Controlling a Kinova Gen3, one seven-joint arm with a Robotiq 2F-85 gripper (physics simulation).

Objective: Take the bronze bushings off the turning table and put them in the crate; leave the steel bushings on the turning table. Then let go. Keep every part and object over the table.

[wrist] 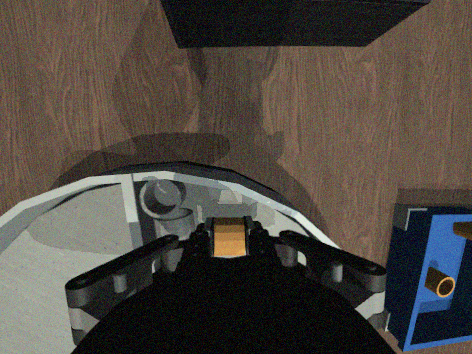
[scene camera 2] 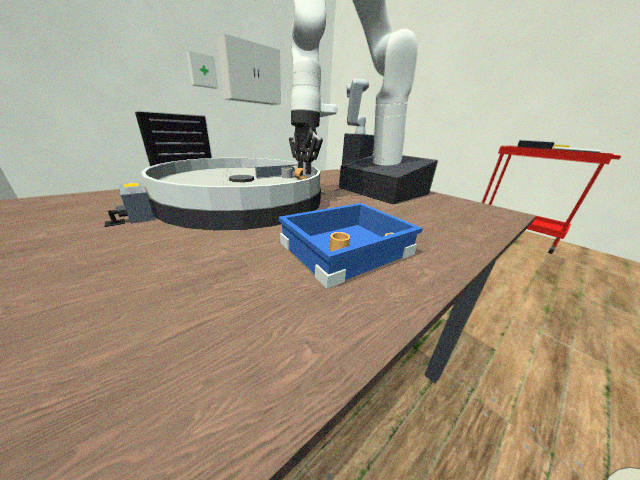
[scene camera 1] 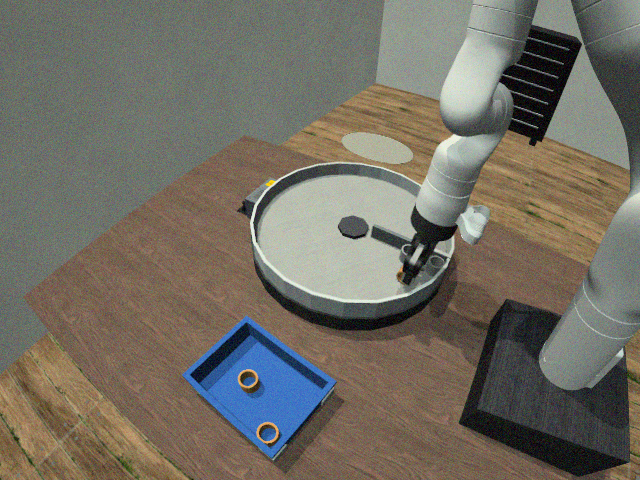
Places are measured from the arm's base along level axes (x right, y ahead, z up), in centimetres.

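Where they show: gripper, fingertip midpoint: (wrist: pixel 229 227) (scene camera 2: pixel 303 175) (scene camera 1: pixel 409 277); arm's base at its link origin: (scene camera 2: pixel 386 161) (scene camera 1: pixel 565 364).
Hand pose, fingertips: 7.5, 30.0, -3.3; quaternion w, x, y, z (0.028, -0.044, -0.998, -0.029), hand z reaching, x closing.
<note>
Things, the pixels of their top centre, and the offset from my fingertips, as dx, dy, dz. "spot": a spot on its surface instead.
- bronze bushing at its top centre: (wrist: pixel 229 244) (scene camera 1: pixel 409 268) (scene camera 2: pixel 301 168) +0.2, +0.6, +2.0
- steel bushing at its top centre: (scene camera 1: pixel 409 250) (scene camera 2: pixel 287 168) +5.3, +2.1, +1.4
- blue crate at its top centre: (scene camera 1: pixel 257 380) (scene camera 2: pixel 349 222) (wrist: pixel 463 283) -29.3, +13.4, -1.4
- dark divider bar at a spot on its surface: (scene camera 1: pixel 387 237) spot: +7.1, +7.3, +0.6
- hub at its top centre: (scene camera 1: pixel 353 225) (scene camera 2: pixel 241 176) +7.8, +15.0, -0.3
- small grey box at its top centre: (scene camera 1: pixel 264 190) (scene camera 2: pixel 132 188) +8.8, +38.4, -0.6
My gripper (scene camera 1: pixel 407 277) (scene camera 2: pixel 305 171) (wrist: pixel 229 227) is shut on a bronze bushing (scene camera 1: pixel 400 274) (scene camera 2: pixel 298 173) (wrist: pixel 229 240), low inside the rim of the turning table (scene camera 1: pixel 310 232) (scene camera 2: pixel 227 200) (wrist: pixel 50 280). Whether the bushing touches the surface is unclear. Two grey steel bushings stand close by: one (scene camera 1: pixel 403 256) (wrist: pixel 180 223) near the divider, the other (scene camera 1: pixel 436 269) (wrist: pixel 145 198) near the rim. A steel bushing (scene camera 2: pixel 286 173) also shows in scene camera 2. The blue crate (scene camera 1: pixel 291 351) (scene camera 2: pixel 372 257) (wrist: pixel 404 275) holds two bronze bushings, one (scene camera 1: pixel 249 389) (scene camera 2: pixel 339 244) mid-floor, the other (scene camera 1: pixel 258 434) in a corner.
A dark divider bar (scene camera 1: pixel 387 237) runs from near the hub (scene camera 1: pixel 353 227) (scene camera 2: pixel 241 178) to the raised rim, beside the steel bushings. The robot's black base block (scene camera 1: pixel 547 413) (scene camera 2: pixel 387 180) (wrist: pixel 295 25) stands near the turning table. A small grey box (scene camera 2: pixel 136 202) is at its far side.
</note>
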